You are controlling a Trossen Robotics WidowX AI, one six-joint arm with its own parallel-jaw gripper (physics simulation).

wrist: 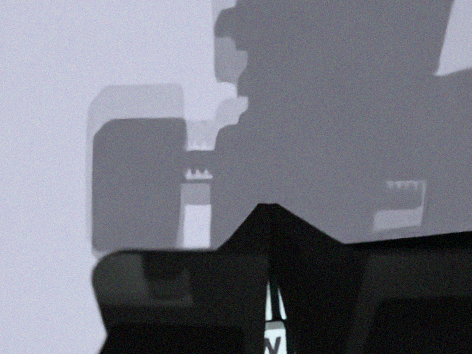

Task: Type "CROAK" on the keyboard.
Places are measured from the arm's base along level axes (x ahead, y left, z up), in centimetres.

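Pixels of known places: gripper, fingertip midpoint: [266, 213].
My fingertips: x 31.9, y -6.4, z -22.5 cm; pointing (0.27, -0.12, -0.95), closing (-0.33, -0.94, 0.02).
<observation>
Behind a point stands the place of what it marks.
My black gripper [267, 213] {x 31.9, y -6.4, z -22.5 cm} fills the lower part of the wrist view, its two fingers meeting at a point; it is shut with nothing between the fingers. Through the narrow gap below the fingertips a small strip of the keyboard shows, with a white key [274, 341] {x 27.1, y -4.8, z -21.0 cm} bearing a dark letter that looks like a V or part of a W or Y. The rest of the keyboard is hidden behind the gripper. Whether the fingertips touch any key cannot be seen.
A pale table top [45, 150] {x 38.1, y 2.4, z -22.6 cm} stretches beyond the gripper. Large grey shadows of the arm and gripper lie across its middle and right. A dark edge runs along the right, just above the right finger.
</observation>
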